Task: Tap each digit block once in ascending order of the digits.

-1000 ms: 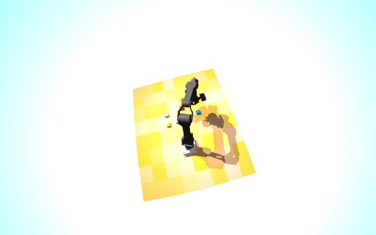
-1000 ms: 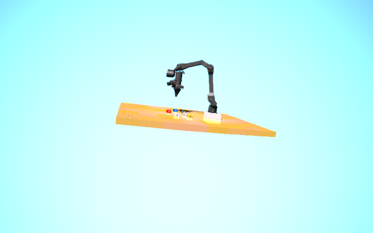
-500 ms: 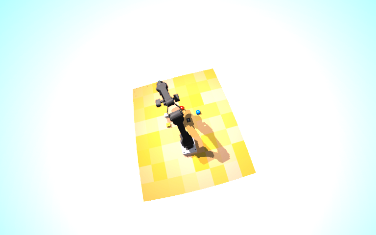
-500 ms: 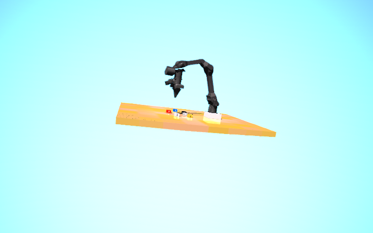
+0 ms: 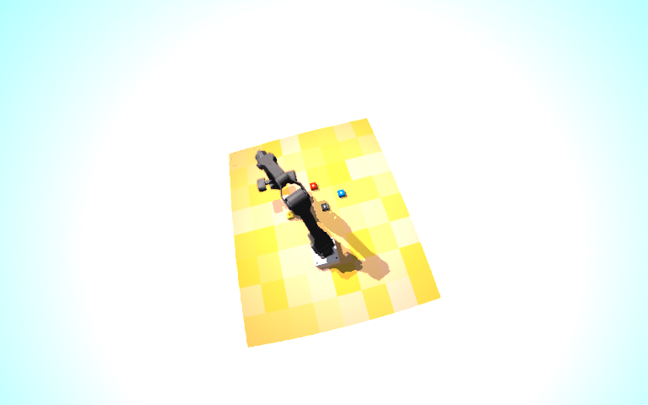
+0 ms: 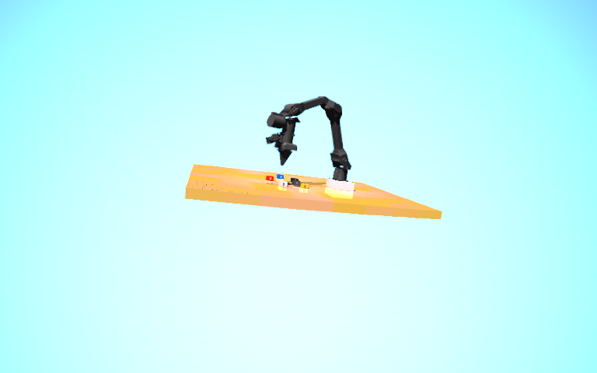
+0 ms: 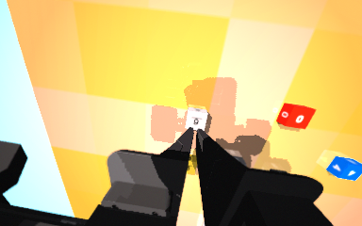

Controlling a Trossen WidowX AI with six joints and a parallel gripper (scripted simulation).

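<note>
Now: gripper tip 120 mm past the yellow block, 80 mm above it and 10 mm to the right of it. Round my gripper tip: red block: 160 mm to the right, 80 mm below, 20 mm behind; then blue block: 270 mm to the right, 120 mm behind, 80 mm below.
</note>
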